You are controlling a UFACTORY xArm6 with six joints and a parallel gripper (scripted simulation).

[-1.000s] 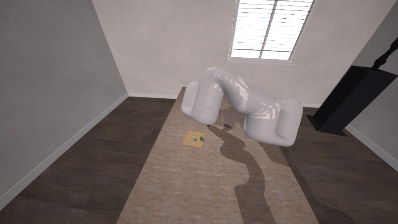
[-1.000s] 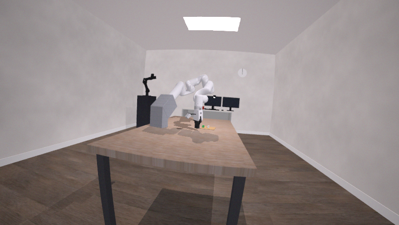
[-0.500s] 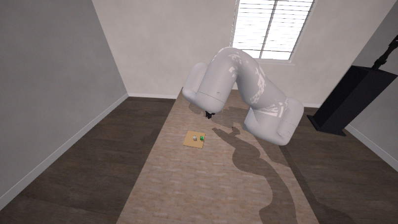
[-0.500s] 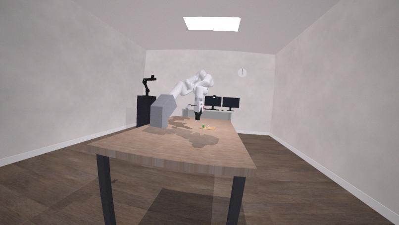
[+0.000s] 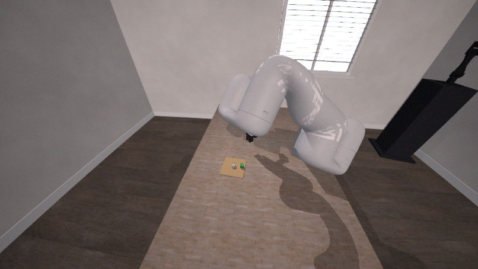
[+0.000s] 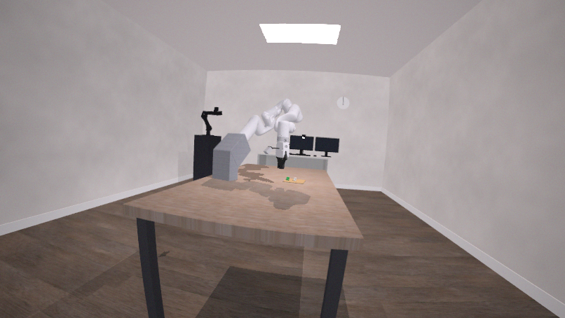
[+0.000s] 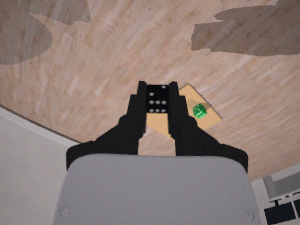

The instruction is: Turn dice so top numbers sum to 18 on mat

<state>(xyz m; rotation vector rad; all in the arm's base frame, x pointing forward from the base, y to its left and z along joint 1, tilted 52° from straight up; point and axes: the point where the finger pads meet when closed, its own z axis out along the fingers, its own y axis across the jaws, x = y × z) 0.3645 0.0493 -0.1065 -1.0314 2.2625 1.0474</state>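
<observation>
My hand is 5 cm short of the white die, 16 cm to the right of it and 11 cm above it. From my hand the other things lie so: black die: 1 cm below; then mat: 5 cm ahead, 16 cm to the left, 12 cm below; then green die: 15 cm to the left, 11 cm below.
</observation>
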